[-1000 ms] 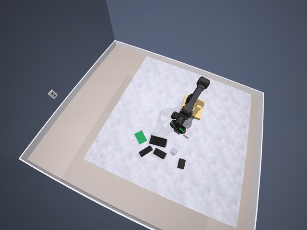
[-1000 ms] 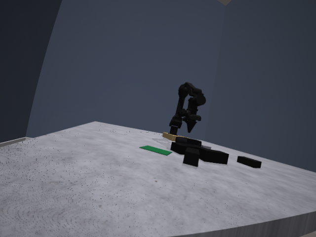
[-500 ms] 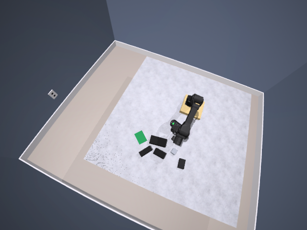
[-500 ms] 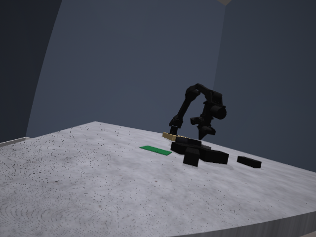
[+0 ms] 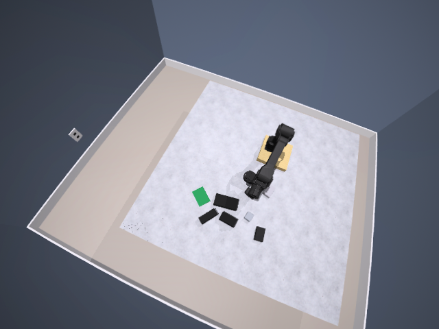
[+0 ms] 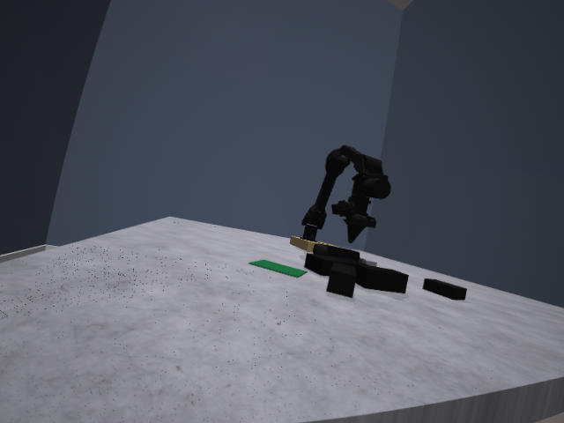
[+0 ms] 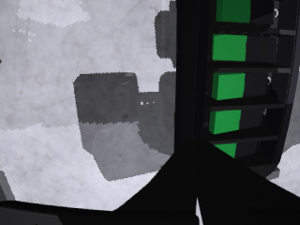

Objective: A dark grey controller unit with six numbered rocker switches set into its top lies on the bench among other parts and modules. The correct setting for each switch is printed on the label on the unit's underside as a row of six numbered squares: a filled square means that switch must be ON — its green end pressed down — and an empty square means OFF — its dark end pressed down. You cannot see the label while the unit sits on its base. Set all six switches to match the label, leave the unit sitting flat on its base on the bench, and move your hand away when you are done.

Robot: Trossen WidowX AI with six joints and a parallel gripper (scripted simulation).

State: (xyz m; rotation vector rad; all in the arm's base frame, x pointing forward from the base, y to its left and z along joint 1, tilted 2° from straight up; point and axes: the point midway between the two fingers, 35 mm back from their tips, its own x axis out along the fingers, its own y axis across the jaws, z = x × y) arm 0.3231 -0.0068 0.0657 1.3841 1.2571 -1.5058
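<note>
My gripper tip is 9 cm to the right of the light grey block, 6 cm above it and 3 cm past it. The rest, counted from my gripper tip: small grey cube 18 cm ahead, 6 cm below, 3 cm to the left; flat green plate 29 cm to the right, 18 cm ahead, 7 cm below.
</note>
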